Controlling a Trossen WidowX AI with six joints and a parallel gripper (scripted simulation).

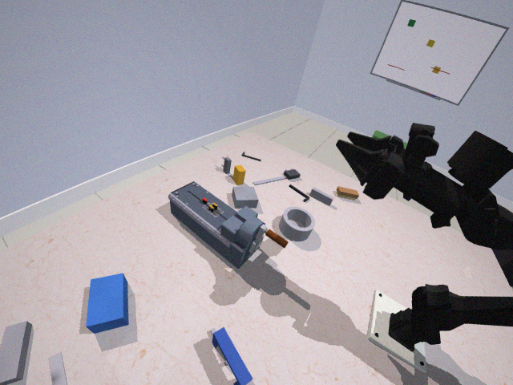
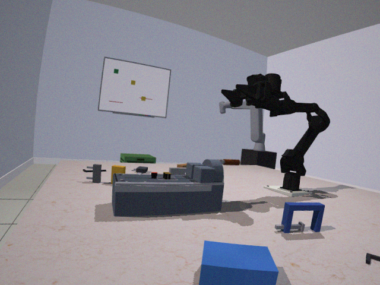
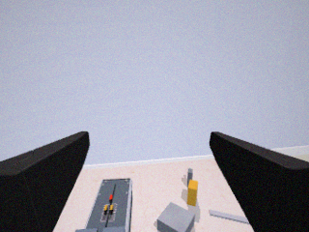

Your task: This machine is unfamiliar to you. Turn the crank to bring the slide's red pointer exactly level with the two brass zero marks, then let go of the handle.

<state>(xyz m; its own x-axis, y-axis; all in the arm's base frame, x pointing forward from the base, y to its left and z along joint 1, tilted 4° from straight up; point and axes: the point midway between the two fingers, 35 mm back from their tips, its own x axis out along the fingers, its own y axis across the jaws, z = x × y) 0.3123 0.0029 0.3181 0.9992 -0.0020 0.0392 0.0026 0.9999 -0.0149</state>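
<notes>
Right now my gripper tip is 2 cm short of the brown crank handle, 9 cm to the right of it and 22 cm above it. Round my gripper tip: blue bracket 3 cm behind, 29 cm to the left, 31 cm below; then red pointer 24 cm ahead, 9 cm to the left, 26 cm below; then grey block 22 cm ahead, 7 cm to the right, 32 cm below.
</notes>
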